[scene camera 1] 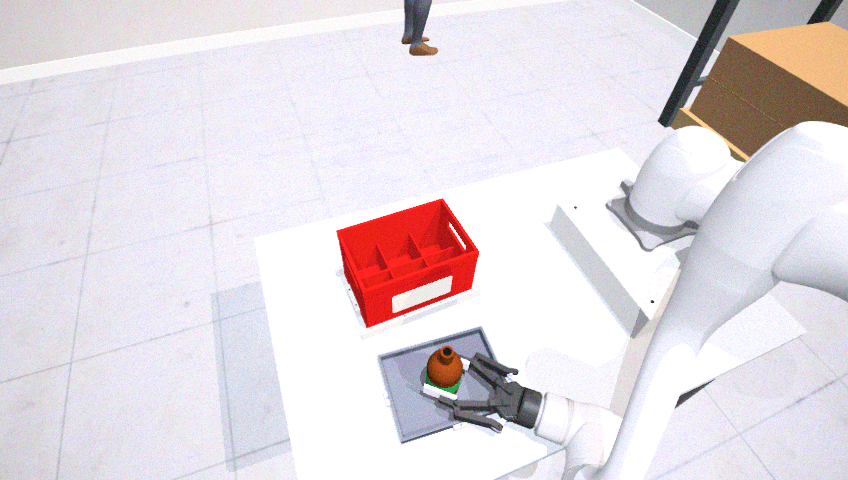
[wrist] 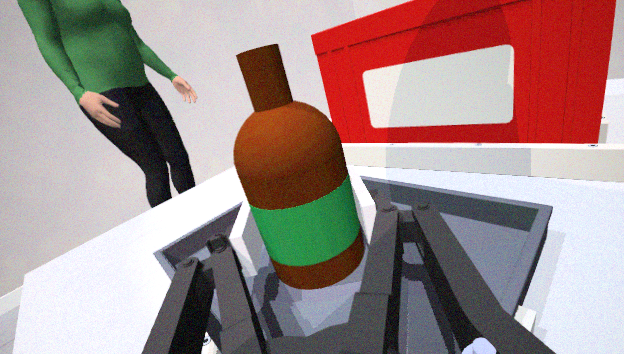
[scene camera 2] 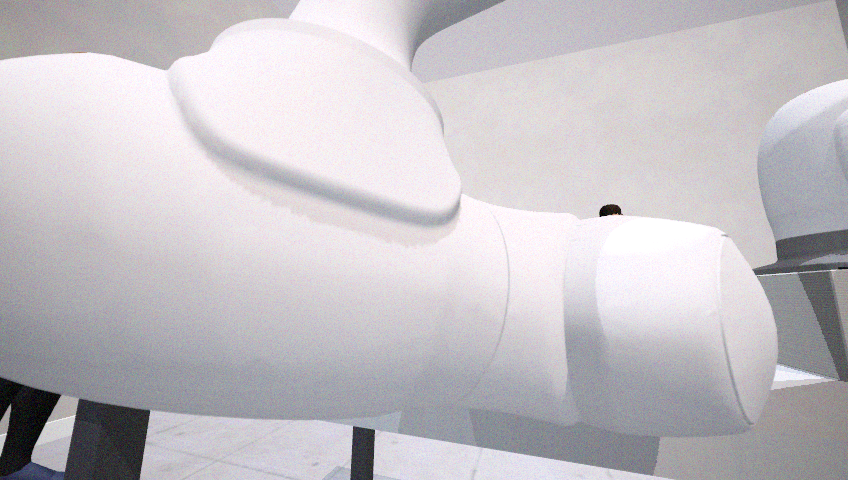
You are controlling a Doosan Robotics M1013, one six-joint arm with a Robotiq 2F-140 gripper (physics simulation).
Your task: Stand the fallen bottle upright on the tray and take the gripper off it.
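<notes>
The brown bottle with a green label stands about upright over the grey tray, neck up. It leans slightly left in the tilted wrist view. My gripper comes in from the side and is shut on the bottle, with one white pad on each side at the label. The bottle's base is low over the tray floor; I cannot tell if it touches. Scene camera 2 shows my white arm up close; the bottle, tray and gripper do not show there.
A red crate with compartments stands behind the tray on the white table. The robot's mount is at the table's right. Cardboard boxes stand beyond it. A person in green stands past the table.
</notes>
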